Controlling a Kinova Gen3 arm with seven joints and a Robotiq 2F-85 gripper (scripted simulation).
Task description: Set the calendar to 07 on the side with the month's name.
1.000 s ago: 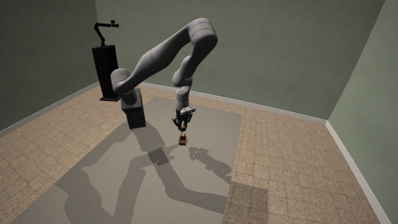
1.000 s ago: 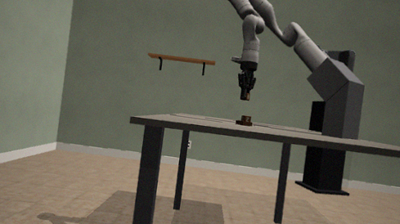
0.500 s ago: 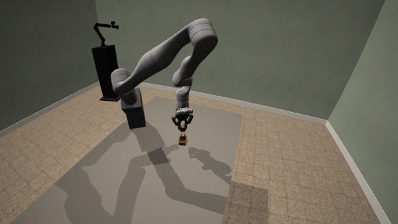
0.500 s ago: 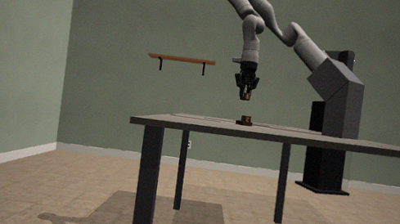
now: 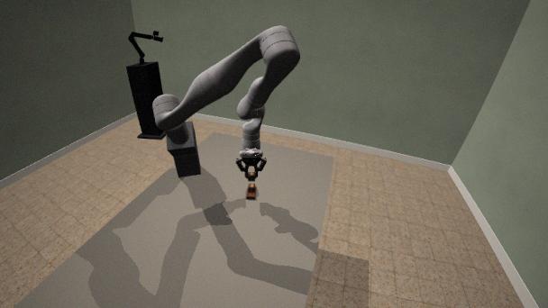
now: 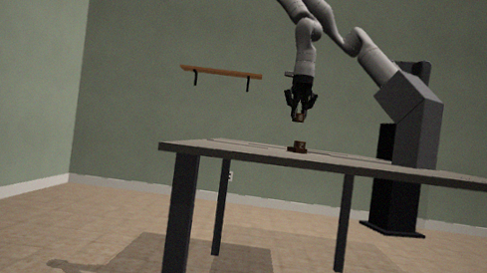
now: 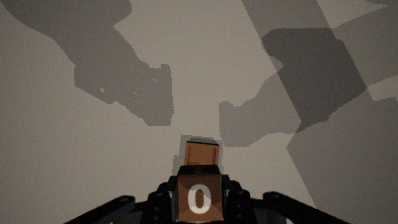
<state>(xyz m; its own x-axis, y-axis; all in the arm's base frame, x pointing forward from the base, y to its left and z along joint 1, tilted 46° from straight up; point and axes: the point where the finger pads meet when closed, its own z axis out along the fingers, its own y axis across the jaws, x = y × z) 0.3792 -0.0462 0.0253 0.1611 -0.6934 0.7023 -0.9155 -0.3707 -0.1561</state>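
The calendar tray is 13 cm below my hand and 2 cm to the left of it.
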